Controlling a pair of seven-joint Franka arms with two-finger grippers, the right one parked.
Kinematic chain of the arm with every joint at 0, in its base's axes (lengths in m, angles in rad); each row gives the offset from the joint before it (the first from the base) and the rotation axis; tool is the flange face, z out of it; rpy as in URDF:
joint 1: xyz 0 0 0.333 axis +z
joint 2: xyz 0 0 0 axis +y
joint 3: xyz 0 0 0.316 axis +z
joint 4: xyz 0.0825 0 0 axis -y
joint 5: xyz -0.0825 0 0.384 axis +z
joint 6: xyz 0 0 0 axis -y
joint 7: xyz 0.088 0 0 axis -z
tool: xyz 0 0 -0.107 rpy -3.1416 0 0
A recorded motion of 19 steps. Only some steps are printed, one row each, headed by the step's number.
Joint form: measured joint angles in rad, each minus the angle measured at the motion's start. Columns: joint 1, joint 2, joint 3, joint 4, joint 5, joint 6, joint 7.
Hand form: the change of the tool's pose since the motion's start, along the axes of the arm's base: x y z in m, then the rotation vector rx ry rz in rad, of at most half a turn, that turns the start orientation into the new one. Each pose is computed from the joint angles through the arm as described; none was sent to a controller.
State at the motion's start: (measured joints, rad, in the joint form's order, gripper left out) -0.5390 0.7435 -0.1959 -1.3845 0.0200 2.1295 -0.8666
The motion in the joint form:
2: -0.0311 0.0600 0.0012 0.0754 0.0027 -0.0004 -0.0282
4: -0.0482 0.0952 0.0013 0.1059 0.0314 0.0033 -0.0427
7: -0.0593 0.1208 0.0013 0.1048 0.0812 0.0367 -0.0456
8: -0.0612 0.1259 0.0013 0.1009 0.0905 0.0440 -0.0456
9: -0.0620 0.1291 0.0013 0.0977 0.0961 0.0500 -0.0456
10: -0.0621 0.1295 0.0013 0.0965 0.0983 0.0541 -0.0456
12: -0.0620 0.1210 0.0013 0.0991 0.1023 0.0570 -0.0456
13: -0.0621 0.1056 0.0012 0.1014 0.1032 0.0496 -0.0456
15: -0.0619 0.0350 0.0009 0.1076 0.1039 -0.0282 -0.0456
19: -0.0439 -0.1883 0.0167 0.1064 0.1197 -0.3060 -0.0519
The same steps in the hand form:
2: -0.0011 -0.0226 -0.0095 -0.0119 -0.0052 0.0066
4: -0.0039 -0.0331 -0.0215 0.0032 -0.0176 -0.0059
7: -0.0074 -0.0387 -0.0382 0.0245 -0.0503 -0.0375
8: -0.0088 -0.0393 -0.0431 0.0301 -0.0541 -0.0446
9: -0.0096 -0.0395 -0.0464 0.0329 -0.0568 -0.0486
10: -0.0096 -0.0396 -0.0468 0.0323 -0.0598 -0.0498
12: -0.0080 -0.0404 -0.0391 0.0263 -0.0735 -0.0509
13: -0.0069 -0.0410 -0.0272 0.0221 -0.0833 -0.0513
15: -0.0079 -0.0385 0.0211 0.0340 -0.0918 -0.0537
19: -0.0194 0.0037 0.1573 0.1265 -0.0923 -0.0248

